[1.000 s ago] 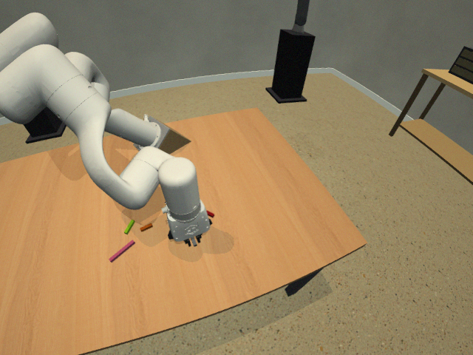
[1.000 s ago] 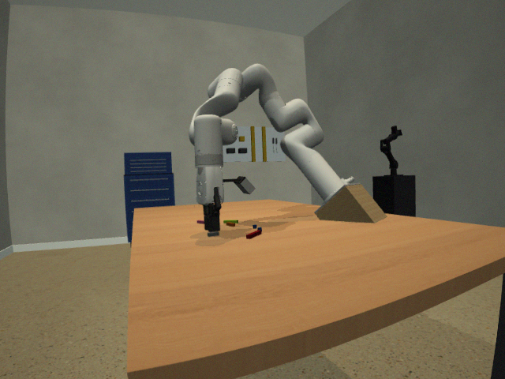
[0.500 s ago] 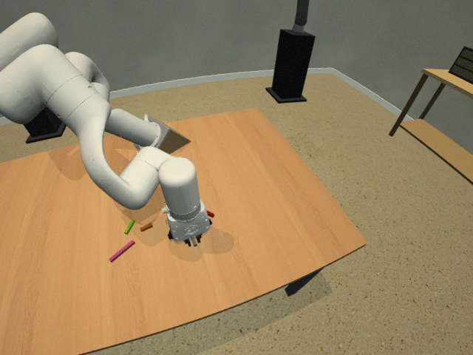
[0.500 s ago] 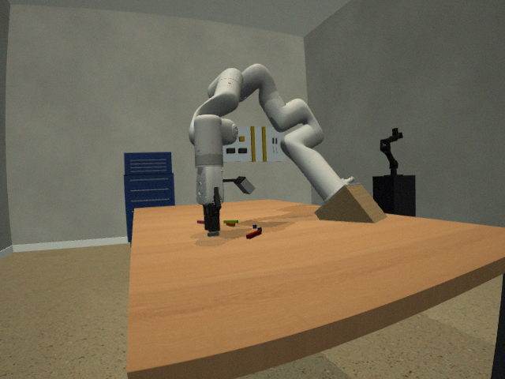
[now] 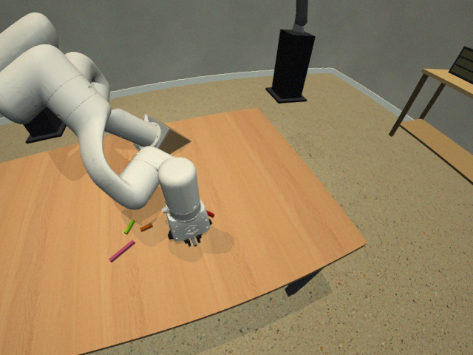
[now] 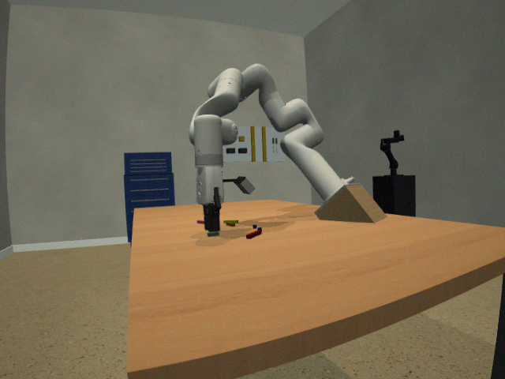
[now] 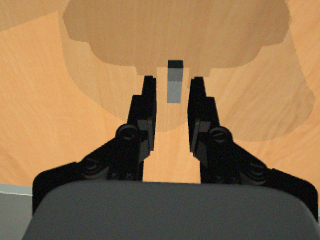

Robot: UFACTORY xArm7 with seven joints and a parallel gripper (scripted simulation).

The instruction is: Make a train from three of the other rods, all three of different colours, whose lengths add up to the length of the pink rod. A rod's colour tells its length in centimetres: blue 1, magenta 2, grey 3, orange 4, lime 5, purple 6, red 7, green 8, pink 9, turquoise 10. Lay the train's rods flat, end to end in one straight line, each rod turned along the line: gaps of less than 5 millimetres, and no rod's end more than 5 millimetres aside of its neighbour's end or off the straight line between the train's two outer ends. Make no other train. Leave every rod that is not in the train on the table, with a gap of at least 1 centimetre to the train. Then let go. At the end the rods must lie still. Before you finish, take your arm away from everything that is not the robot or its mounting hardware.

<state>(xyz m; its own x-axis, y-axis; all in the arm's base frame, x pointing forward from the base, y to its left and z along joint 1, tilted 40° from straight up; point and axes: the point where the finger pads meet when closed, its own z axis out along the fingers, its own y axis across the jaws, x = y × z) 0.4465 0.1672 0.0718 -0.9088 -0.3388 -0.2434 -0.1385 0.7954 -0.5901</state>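
My hand is 30 mm above the grey rod. Also, from my hand: orange rod: 140 mm to the right, 90 mm behind, 30 mm below; lime rod: 200 mm to the right, 100 mm behind, 30 mm below; red rod: 100 mm behind, 50 mm to the left, 30 mm below.
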